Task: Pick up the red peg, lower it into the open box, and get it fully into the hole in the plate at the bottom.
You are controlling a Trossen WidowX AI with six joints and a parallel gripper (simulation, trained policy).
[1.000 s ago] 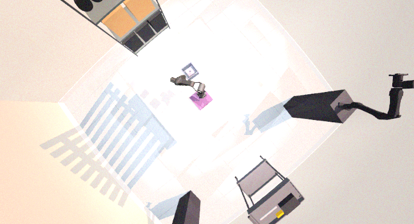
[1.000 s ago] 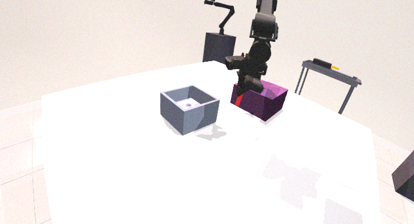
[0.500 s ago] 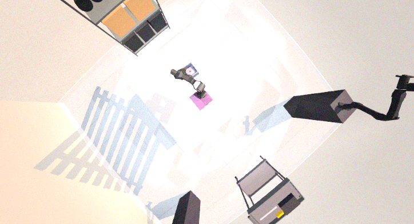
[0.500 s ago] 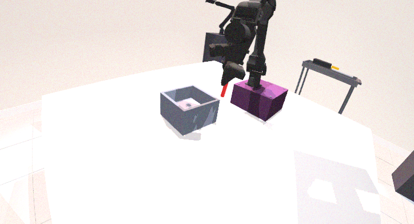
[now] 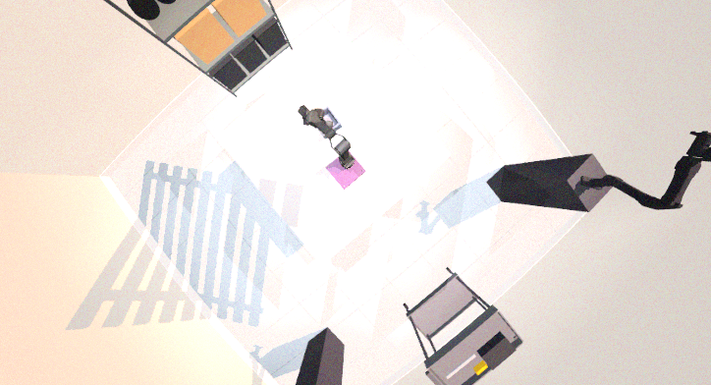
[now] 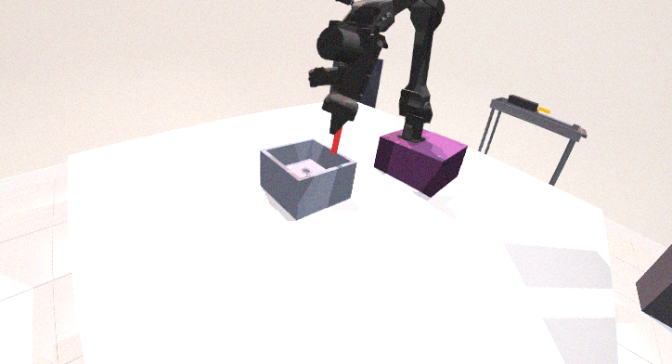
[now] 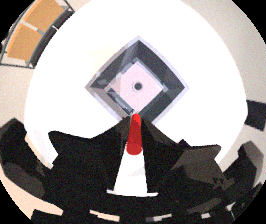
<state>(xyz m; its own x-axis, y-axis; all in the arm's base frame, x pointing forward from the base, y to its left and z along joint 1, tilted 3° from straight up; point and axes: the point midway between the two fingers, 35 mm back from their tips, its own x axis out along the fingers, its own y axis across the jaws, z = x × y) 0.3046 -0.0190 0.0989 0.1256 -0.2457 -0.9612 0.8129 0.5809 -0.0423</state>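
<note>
The grey box is 3 cm ahead of my gripper tip, 4 cm to the right of it and 14 cm below it. From my gripper tip the other things lie so: red peg: 1 cm behind, 1 cm to the left.
</note>
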